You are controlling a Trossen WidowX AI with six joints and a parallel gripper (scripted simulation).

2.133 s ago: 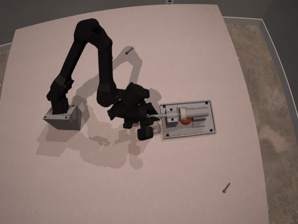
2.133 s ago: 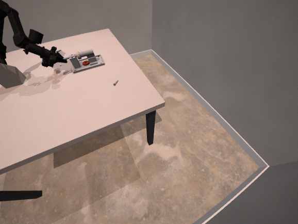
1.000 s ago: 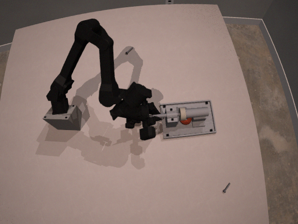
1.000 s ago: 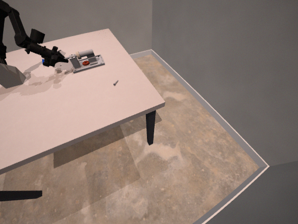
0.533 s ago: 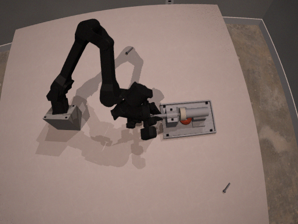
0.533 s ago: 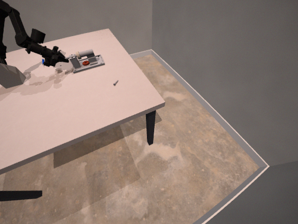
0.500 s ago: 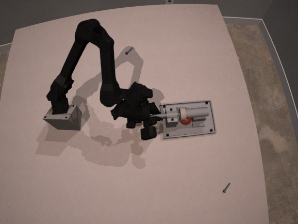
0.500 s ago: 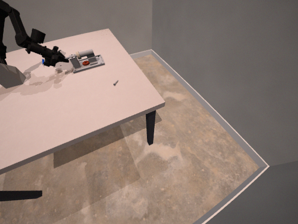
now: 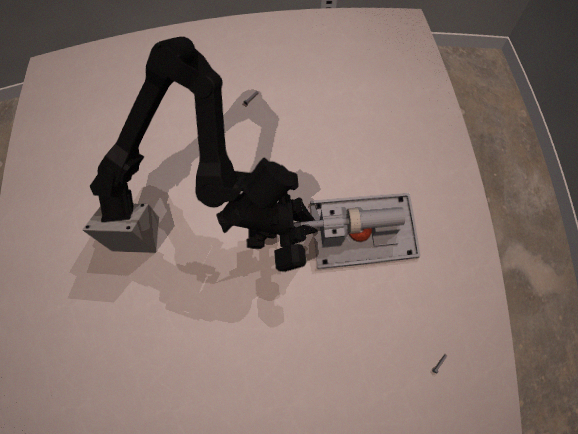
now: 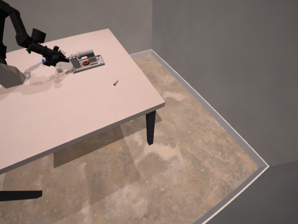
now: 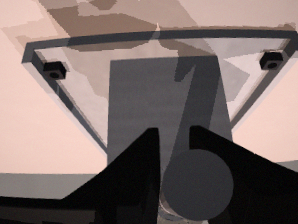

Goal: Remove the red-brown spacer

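My hand is 60 mm short of the grey shaft. The rest, counted from my hand: red-brown spacer: 120 mm ahead, 70 mm below, 10 mm to the right; then blue screwdriver: 220 mm to the left, 190 mm behind, 70 mm below; then cream spacer: 90 mm ahead, 10 mm to the right.
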